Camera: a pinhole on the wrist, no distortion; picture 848 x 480 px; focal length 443.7 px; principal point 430.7 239.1 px. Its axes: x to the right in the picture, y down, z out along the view. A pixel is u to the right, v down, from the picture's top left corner.
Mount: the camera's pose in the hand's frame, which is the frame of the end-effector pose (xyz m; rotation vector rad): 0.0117 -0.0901 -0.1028 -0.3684 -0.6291 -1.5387
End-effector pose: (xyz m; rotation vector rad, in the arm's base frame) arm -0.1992 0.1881 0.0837 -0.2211 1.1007 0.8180
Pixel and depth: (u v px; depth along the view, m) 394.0 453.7 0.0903
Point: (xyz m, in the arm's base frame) -0.1905 0.1723 0.0276
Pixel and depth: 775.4 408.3 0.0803
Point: -0.1295 0.1375 0.0424
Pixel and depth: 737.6 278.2 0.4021
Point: 0.1159 0.3274 0.2744
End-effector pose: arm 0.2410 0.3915 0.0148 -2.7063 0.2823 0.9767
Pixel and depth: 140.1 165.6 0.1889
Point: 0.1998 0.2712 0.0414
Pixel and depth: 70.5 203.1 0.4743
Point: 0.0358 -0.0652 -0.0571
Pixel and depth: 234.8 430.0 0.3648
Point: 0.1979 0.1679 -0.1975
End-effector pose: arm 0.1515 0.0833 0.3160 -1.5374 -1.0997 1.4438
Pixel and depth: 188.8 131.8 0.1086
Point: 0.2092 0.0542 0.3101
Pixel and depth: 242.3 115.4 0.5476
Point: 0.0230 -0.2580 -0.0165
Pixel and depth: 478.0 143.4 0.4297
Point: -0.0845 -0.1064 0.2293
